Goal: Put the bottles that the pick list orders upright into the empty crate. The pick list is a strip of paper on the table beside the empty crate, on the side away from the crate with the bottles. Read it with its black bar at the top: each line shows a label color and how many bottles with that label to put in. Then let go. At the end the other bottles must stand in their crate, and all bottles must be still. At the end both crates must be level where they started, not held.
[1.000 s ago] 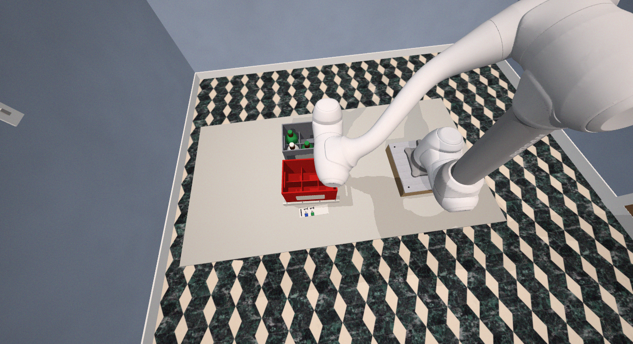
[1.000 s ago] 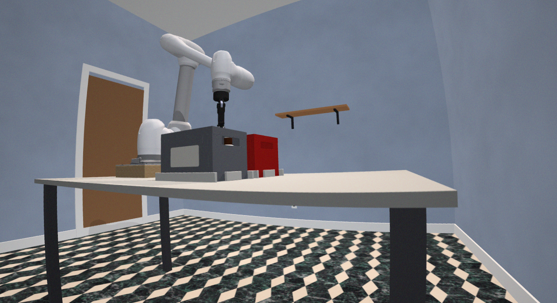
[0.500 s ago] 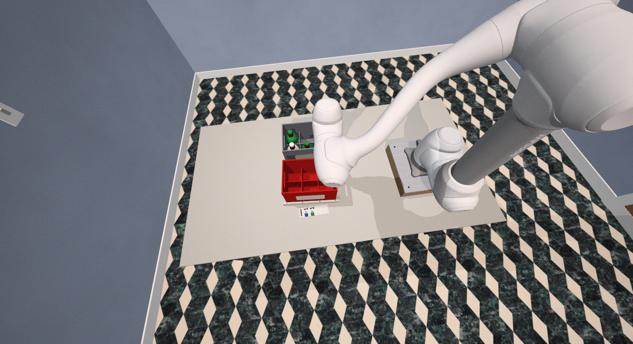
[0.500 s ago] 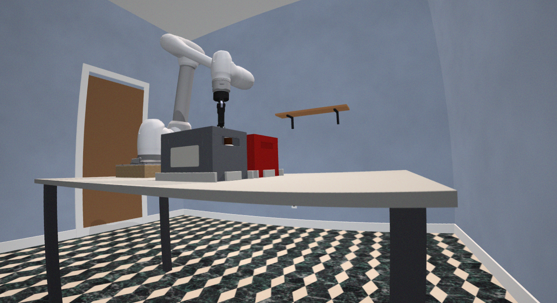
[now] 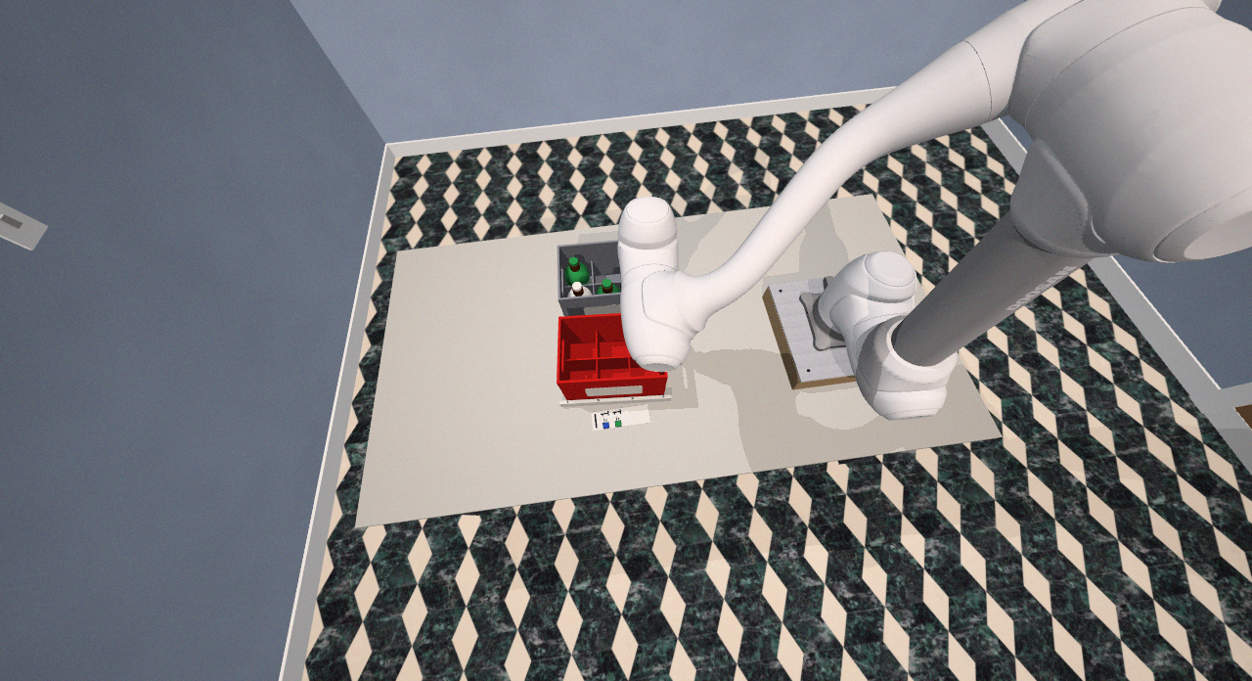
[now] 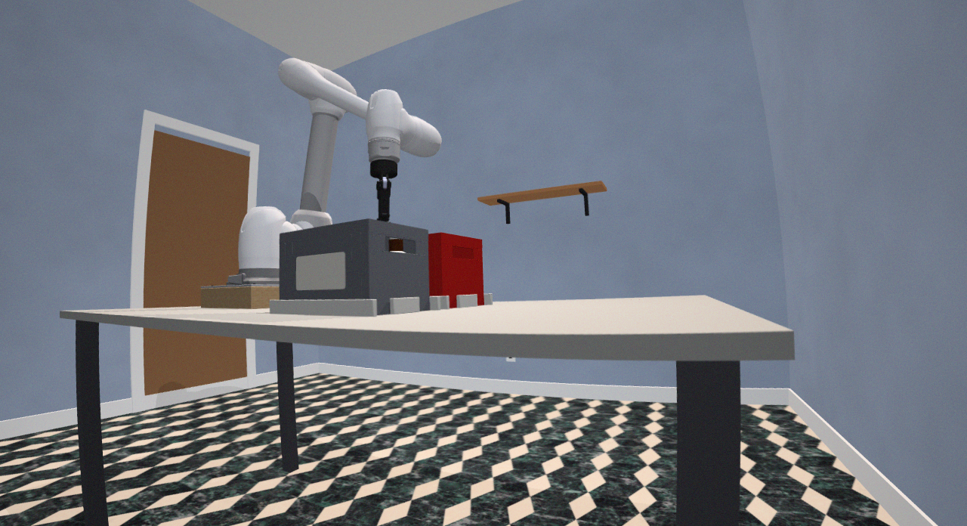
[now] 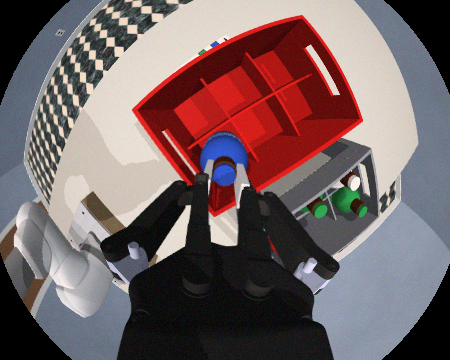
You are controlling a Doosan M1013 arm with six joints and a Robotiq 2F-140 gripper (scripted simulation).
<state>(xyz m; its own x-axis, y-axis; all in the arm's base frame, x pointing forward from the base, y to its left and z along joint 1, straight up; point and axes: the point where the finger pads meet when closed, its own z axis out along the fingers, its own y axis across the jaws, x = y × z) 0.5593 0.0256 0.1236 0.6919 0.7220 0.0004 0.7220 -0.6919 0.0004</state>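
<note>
My hand is 8 cm above the blue-label bottle. The rest, counted from my hand: white-label bottle: 18 cm ahead, 15 cm to the right, 11 cm below; red crate: 11 cm below, 9 cm ahead, 5 cm to the left; grey crate: 20 cm to the right, 11 cm below, 9 cm ahead.
</note>
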